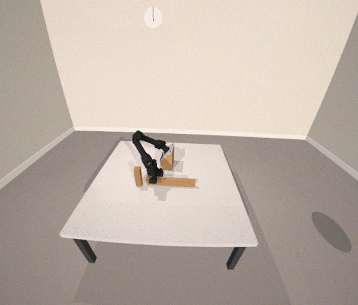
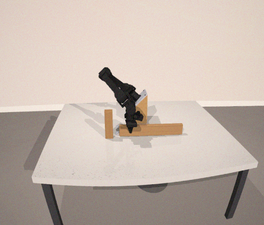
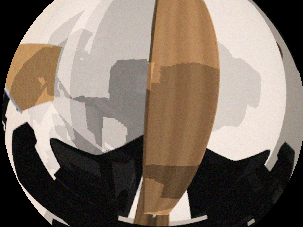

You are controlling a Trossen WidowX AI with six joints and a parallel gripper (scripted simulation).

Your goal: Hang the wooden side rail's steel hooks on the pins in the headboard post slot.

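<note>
Right now my gripper tip is 13 cm to the left of the headboard post, 5 cm below it and 1 cm past it.
</note>
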